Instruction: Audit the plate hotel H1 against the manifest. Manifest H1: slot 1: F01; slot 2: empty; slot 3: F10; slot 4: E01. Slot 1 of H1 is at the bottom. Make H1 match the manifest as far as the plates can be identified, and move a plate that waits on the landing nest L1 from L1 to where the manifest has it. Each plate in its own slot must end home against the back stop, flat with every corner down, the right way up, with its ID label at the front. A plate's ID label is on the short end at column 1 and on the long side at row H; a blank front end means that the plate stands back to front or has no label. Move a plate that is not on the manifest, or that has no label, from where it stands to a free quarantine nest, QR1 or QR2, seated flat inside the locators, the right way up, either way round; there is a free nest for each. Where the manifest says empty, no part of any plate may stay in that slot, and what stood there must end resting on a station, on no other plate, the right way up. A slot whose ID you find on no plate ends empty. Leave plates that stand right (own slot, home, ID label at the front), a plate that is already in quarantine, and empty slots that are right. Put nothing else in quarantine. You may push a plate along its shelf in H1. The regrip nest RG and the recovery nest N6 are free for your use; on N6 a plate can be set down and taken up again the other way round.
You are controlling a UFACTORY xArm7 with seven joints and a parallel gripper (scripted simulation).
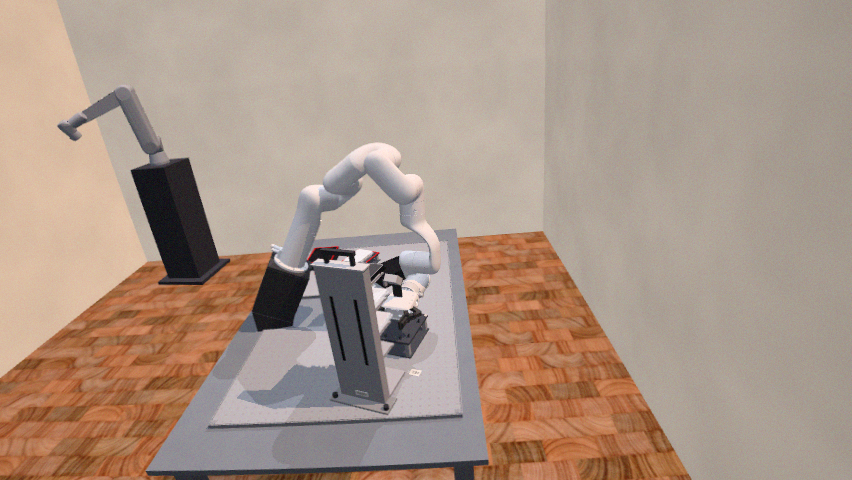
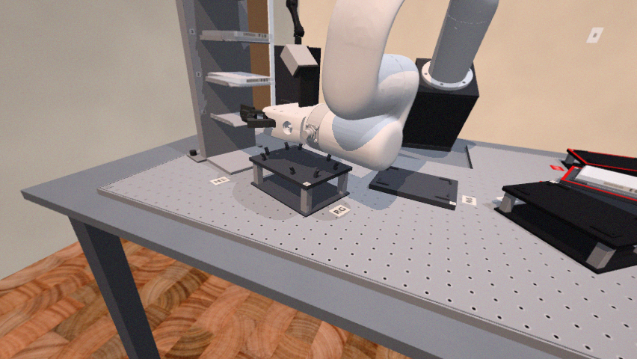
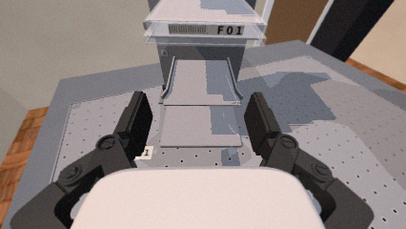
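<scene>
Right now the white plate is 90 mm to the right of my hand, 50 mm above it and 20 mm behind it. From my hand the other things lie so: plate hotel H1: 160 mm to the right, 70 mm above, 40 mm behind; then regrip nest RG: 100 mm to the left, 80 mm below, 20 mm ahead; then black plate: 210 mm above, 90 mm to the right, 20 mm behind.
</scene>
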